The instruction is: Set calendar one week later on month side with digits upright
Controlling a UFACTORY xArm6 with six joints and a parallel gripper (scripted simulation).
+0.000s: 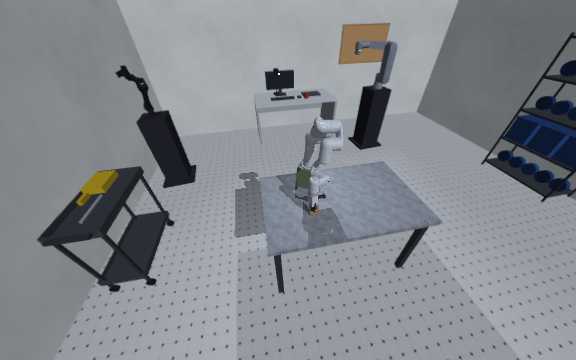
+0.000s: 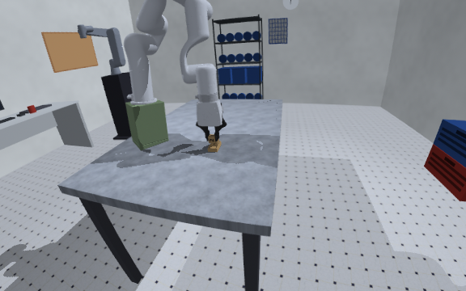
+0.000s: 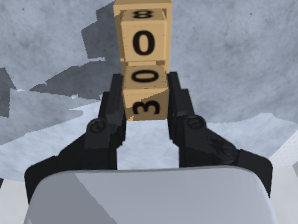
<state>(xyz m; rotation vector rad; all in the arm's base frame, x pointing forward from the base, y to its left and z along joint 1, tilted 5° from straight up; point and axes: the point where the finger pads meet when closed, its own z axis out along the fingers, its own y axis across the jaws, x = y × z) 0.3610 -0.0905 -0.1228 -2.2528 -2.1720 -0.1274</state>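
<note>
The tray lies 60 mm below my hand and 20 mm to the left of it.
</note>
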